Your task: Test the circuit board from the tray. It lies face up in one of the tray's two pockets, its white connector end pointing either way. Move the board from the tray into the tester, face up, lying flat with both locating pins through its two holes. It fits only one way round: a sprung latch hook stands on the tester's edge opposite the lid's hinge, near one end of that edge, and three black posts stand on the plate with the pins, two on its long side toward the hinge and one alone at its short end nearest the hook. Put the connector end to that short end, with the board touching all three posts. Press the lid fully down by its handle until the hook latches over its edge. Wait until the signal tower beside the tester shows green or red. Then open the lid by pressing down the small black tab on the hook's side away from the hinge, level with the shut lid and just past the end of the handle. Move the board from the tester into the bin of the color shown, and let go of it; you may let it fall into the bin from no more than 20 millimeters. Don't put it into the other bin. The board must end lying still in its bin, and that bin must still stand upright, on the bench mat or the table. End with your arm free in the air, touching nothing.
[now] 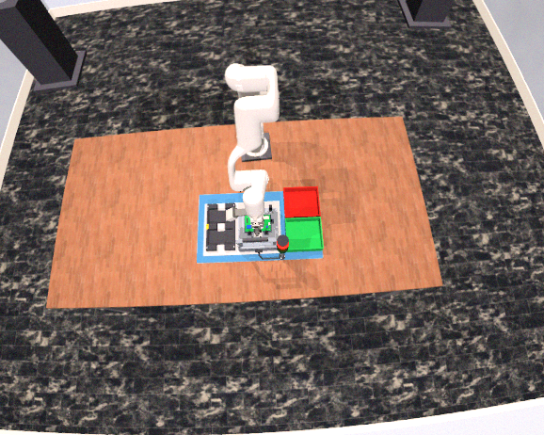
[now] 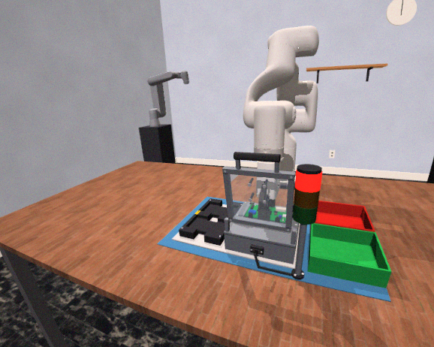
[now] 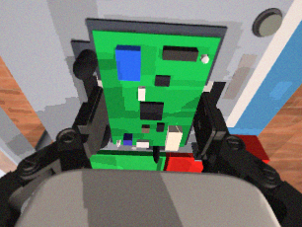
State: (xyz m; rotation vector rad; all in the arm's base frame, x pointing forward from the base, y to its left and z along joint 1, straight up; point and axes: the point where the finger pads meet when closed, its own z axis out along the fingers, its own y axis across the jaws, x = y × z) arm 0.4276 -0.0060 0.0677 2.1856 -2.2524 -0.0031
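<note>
Now: hand 1 cm above the green circuit board. The rest, counted from my hand: small black tab (6 cm to the left, 6 cm behind, 1 cm above); then clear lid (12 cm ahead, 10 cm above); then tester plate (1 cm to the left, 1 cm below, 1 cm ahead).
</note>
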